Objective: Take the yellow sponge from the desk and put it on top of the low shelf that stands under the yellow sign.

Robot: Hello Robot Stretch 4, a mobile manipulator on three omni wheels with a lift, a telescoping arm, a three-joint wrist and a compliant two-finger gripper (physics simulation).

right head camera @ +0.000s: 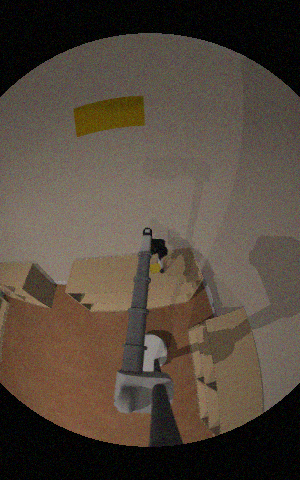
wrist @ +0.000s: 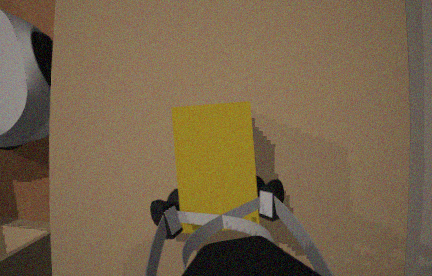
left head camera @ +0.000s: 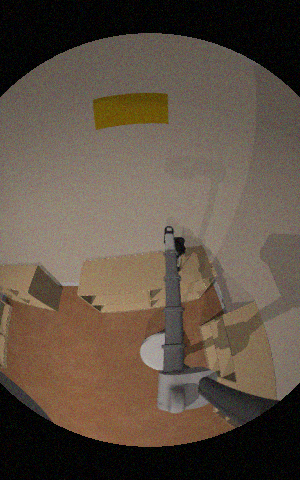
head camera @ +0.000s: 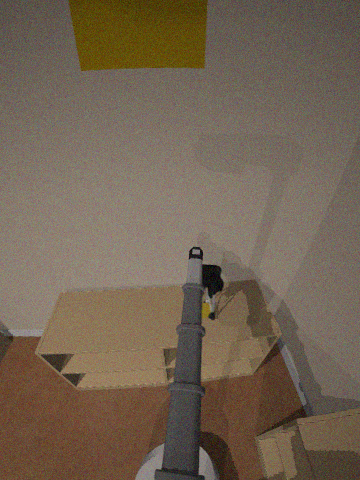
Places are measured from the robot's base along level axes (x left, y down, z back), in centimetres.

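Where they show: gripper, fingertip midpoint: [right head camera: 159,268] [wrist: 215,197] [head camera: 208,312]; robot's base, origin of the base link: [right head camera: 146,351] [left head camera: 160,349].
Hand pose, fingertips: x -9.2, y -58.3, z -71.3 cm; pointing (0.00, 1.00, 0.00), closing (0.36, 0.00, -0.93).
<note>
Each offset is from my fingertips to the top centre of the thing. "spot": to the spot under its first point. Level surfaces: height alone.
The yellow sponge @(dy -4.5, dx +3.3, dz +0.7 cm) [head camera: 206,310] [right head camera: 155,268] [wrist: 215,160] is between the two fingertips of my gripper [head camera: 209,312] [right head camera: 158,269] [wrist: 215,197], which is shut on it. The sponge is flat and slightly turned in the wrist view, over the top of the low wooden shelf @(dy +0.0 cm) [head camera: 125,320] [left head camera: 120,275] [right head camera: 105,282] [wrist: 110,75], with its shadow close beside it. Whether it touches the top is hard to tell. The yellow sign @(dy -124.2, dx +29.7, dz -17.7 cm) [head camera: 140,35] [left head camera: 131,111] [right head camera: 110,116] is on the wall above this shelf. The arm hides part of the sponge in the head view.
Another wooden shelf unit [head camera: 330,432] [left head camera: 255,345] [right head camera: 235,365] stands at the right. A further wooden unit @(spot: dy +0.0, dx +175.9, dz +34.0 cm) [left head camera: 20,277] [right head camera: 17,275] stands at the left. The wall [head camera: 125,200] rises behind the low shelf. The white round base [wrist: 12,75] shows in the wrist view.
</note>
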